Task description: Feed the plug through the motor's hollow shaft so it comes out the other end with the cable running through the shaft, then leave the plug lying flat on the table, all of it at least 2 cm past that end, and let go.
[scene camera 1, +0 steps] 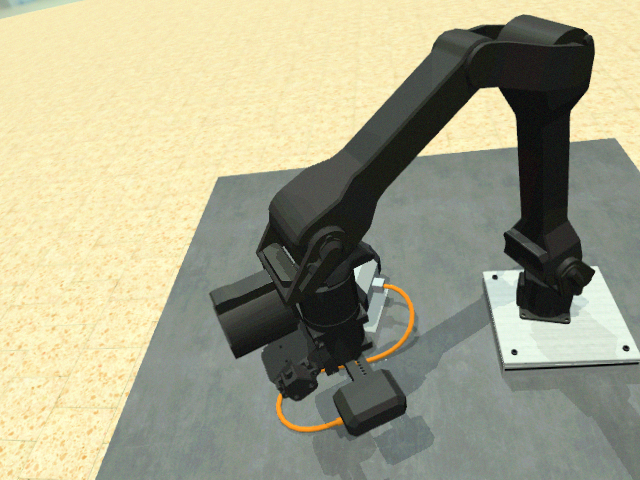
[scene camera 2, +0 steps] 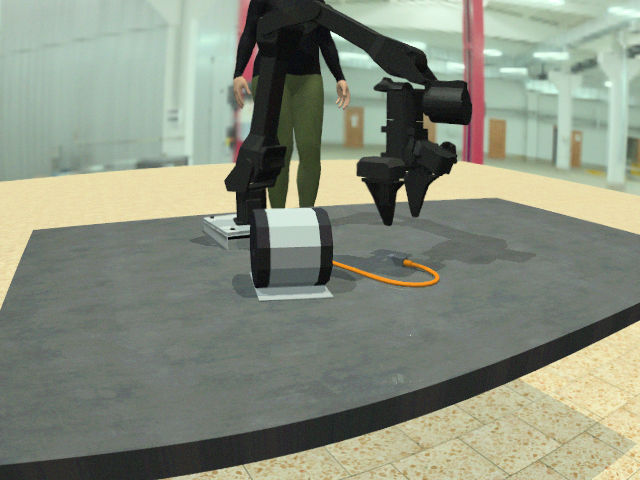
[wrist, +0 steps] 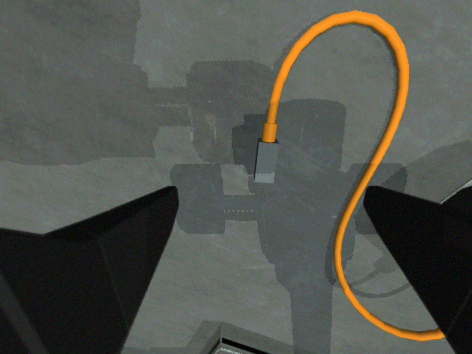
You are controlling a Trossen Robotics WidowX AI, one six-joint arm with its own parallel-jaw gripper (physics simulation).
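Places are measured from the arm's base along level axes (x right, y ahead, z up), in centimetres.
Pixels of known places: gripper, between the fingertips: (scene camera 1: pixel 349 391) (scene camera 2: pixel 402 221) (wrist: pixel 270 195); arm's base, origin of its link: (scene camera 1: pixel 543 304).
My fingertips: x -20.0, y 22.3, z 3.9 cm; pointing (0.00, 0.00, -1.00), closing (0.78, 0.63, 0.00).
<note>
Ahead of a thing's pixels: the offset from my fingertips to its top centre. "*": to the spot under its first point. Level surfaces: height alone.
The grey plug @(dx +0.5, dy +0.0, dz -5.6 cm) (scene camera 2: pixel 397 257) (wrist: pixel 266 162) lies on the table, to the right of the motor @(dx +18.9, dy +6.1, dz +3.2 cm) (scene camera 2: pixel 294 248) in the second scene view. In the first scene view the plug is hidden under the gripper, and the arm covers much of the motor. The orange cable (scene camera 1: pixel 412 315) (scene camera 2: pixel 403 283) (wrist: pixel 405 65) curves from a small pale block @(* dx +18.4, dy +0.4, dz -1.0 cm) (scene camera 1: pixel 378 283) at the motor's base to the plug. The shaft opening does not show clearly. My gripper (scene camera 2: pixel 401 220) (wrist: pixel 270 195) is open and empty above the plug. In the wrist view the plug is between and slightly beyond the fingertips.
The arm's white base plate (scene camera 1: pixel 573 341) (scene camera 2: pixel 219 229) stands on the grey table @(dz -7.0 cm) (scene camera 1: pixel 206 454) (scene camera 2: pixel 155 372). The motor's pale base plate @(dx +19.0, dy +6.4, dz -6.8 cm) (scene camera 2: pixel 294 294) lies beneath it. A person (scene camera 2: pixel 302 103) stands behind the table. In the wrist view a loop of cable passes beside the right fingertip.
</note>
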